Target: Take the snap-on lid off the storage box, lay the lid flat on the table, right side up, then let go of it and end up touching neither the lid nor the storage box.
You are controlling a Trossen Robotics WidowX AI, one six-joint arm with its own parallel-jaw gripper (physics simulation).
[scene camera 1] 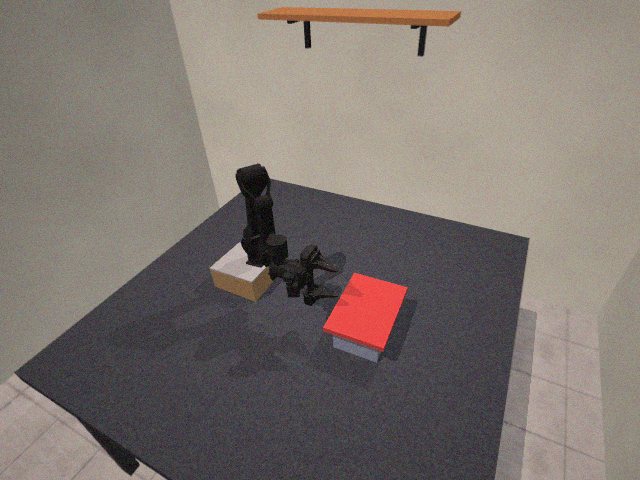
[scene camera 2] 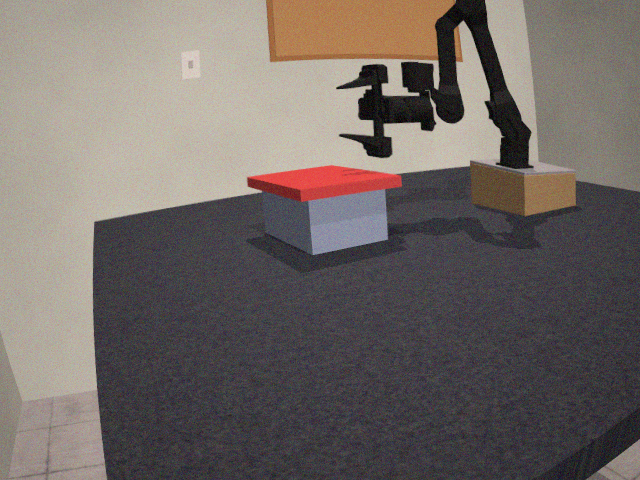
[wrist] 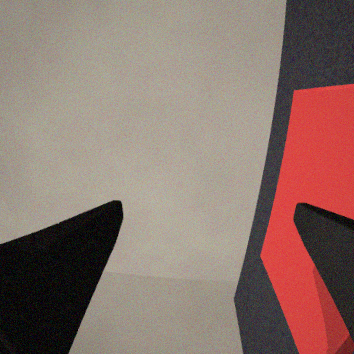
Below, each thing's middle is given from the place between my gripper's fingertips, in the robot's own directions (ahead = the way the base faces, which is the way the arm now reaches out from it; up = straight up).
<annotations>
Right now my hand is 80 mm short of the red lid [scene camera 1: 366, 312], 40 mm to the right of it and 120 mm above it.
</annotations>
